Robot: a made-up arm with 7 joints. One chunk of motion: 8 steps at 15 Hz.
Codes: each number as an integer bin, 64 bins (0 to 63) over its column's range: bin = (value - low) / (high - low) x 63, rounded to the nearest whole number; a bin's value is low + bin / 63 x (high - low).
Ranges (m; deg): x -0.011..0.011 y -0.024..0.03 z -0.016..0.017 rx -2.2..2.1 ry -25..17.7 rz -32..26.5
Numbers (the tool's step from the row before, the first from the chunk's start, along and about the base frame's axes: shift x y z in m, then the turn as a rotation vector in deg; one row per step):
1: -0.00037 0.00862 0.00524 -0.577 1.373 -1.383
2: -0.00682 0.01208 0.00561 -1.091 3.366 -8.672
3: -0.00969 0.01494 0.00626 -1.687 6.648 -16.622
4: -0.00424 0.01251 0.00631 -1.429 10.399 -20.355
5: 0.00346 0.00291 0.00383 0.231 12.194 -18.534
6: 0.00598 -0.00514 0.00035 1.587 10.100 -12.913
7: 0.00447 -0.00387 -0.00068 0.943 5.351 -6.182
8: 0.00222 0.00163 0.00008 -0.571 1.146 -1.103
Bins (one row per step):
1: 30 38 41 24 39 33
2: 12 42 41 16 42 25
3: 4 45 42 8 47 17
4: 19 43 43 11 52 13
5: 41 31 38 36 55 15
6: 49 22 31 55 52 21
7: 44 23 29 46 45 28
8: 38 30 31 24 39 33

